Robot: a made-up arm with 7 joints. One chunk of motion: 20 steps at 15 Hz.
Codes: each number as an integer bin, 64 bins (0 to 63) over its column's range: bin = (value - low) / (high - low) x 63, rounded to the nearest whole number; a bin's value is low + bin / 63 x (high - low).
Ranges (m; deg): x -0.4..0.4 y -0.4..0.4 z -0.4..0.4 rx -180..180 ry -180..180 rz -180..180
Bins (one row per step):
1: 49 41 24 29 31 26
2: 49 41 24 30 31 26
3: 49 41 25 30 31 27
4: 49 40 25 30 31 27
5: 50 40 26 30 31 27
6: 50 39 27 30 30 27
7: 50 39 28 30 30 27
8: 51 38 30 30 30 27
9: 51 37 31 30 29 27
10: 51 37 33 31 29 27
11: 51 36 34 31 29 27
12: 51 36 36 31 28 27
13: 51 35 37 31 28 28
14: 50 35 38 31 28 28
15: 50 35 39 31 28 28
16: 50 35 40 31 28 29
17: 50 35 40 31 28 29
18: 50 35 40 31 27 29
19: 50 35 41 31 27 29
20: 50 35 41 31 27 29
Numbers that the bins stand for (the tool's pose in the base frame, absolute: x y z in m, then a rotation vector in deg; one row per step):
1: 0.2222 0.1206 -0.0952 -14.29 -2.86 -31.43
2: 0.2222 0.1206 -0.0952 -8.57 -2.86 -31.43
3: 0.2222 0.1206 -0.0825 -8.57 -2.86 -25.71
4: 0.2222 0.1079 -0.0825 -8.57 -2.86 -25.71
5: 0.2349 0.1079 -0.0698 -8.57 -2.86 -25.71
6: 0.2349 0.0952 -0.0571 -8.57 -8.57 -25.71
7: 0.2349 0.0952 -0.0444 -8.57 -8.57 -25.71
8: 0.2476 0.0825 -0.0190 -8.57 -8.57 -25.71
9: 0.2476 0.0698 -0.0063 -8.57 -14.29 -25.71
10: 0.2476 0.0698 0.0190 -2.86 -14.29 -25.71
11: 0.2476 0.0571 0.0317 -2.86 -14.29 -25.71
12: 0.2476 0.0571 0.0571 -2.86 -20.00 -25.71
13: 0.2476 0.0444 0.0698 -2.86 -20.00 -20.00
14: 0.2349 0.0444 0.0825 -2.86 -20.00 -20.00
15: 0.2349 0.0444 0.0952 -2.86 -20.00 -20.00
16: 0.2349 0.0444 0.1079 -2.86 -20.00 -14.29
17: 0.2349 0.0444 0.1079 -2.86 -20.00 -14.29
18: 0.2349 0.0444 0.1079 -2.86 -25.71 -14.29
19: 0.2349 0.0444 0.1206 -2.86 -25.71 -14.29
20: 0.2349 0.0444 0.1206 -2.86 -25.71 -14.29

